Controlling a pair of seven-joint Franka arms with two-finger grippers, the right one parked.
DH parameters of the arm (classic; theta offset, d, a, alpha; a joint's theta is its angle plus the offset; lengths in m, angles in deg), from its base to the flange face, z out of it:
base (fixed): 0 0 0 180
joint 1: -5.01 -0.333 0 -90
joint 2: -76.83 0 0 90
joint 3: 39.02 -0.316 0.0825 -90
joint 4: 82.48 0 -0.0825 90
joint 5: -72.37 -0.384 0 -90
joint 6: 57.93 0 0.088 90
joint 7: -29 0.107 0 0
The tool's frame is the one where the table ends.
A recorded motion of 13 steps. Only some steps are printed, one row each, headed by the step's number.
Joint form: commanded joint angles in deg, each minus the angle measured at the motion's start. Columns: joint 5, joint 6, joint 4, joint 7, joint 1, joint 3, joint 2.
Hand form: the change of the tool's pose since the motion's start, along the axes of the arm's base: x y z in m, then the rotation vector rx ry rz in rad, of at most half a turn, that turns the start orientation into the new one. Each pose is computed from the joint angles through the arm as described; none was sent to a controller.
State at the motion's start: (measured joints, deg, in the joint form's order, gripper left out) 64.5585 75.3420 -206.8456 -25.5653 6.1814 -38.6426 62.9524
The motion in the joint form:
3: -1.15 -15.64 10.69 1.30 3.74 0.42 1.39
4: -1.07 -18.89 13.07 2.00 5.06 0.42 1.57
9: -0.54 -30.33 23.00 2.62 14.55 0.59 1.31
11: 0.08 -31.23 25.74 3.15 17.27 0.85 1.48
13: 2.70 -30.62 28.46 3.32 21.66 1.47 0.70
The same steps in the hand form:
3: 0.0256 -0.0365 0.0710 0.0413 0.0594 -0.0789
4: 0.0288 -0.0493 0.0869 0.0451 0.0718 -0.1061
9: 0.0269 -0.1475 0.1477 0.0588 0.0978 -0.2549
11: 0.0242 -0.1801 0.1701 0.0436 0.0649 -0.3096
13: 0.0136 -0.2372 0.1841 -0.0096 0.0309 -0.3859

